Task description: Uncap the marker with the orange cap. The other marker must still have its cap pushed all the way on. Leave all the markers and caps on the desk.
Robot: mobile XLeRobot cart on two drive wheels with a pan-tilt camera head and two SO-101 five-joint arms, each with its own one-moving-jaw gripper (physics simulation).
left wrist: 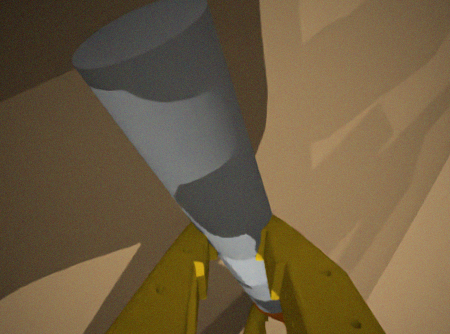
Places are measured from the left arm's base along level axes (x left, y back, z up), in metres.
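Where they show: left end effector, tool point: (217,229); right end effector, tool point: (264,309).
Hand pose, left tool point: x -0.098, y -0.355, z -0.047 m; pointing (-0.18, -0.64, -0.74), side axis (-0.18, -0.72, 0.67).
Each offset is from my left tool point to the top centre of the thing. Level surfaces: height alone.
The grey barrel of the marker @[dx -0.030, dy -0.009, dz +0.011 m] (175,130) runs from the upper left to the lower middle of the left wrist view, its flat butt end toward the camera. A thin orange edge of its cap @[dx -0.089, dy -0.018, dz +0.012 m] (275,316) shows at its far end. My left gripper (231,223) has its two yellow jaws on opposite sides of the barrel, with the tips against it, shut on the marker. Part of my right gripper (272,325) shows at the bottom edge, at the orange cap, shut on it; its other jaw is mostly hidden behind the left gripper's jaw. The other marker does not show.
The tan desk surface @[dz -0.008 m] (350,100) lies behind the marker. Broad dark shadows fall across its left and upper parts, with fainter ones at the right. The two grippers are close together at the bottom of the view.
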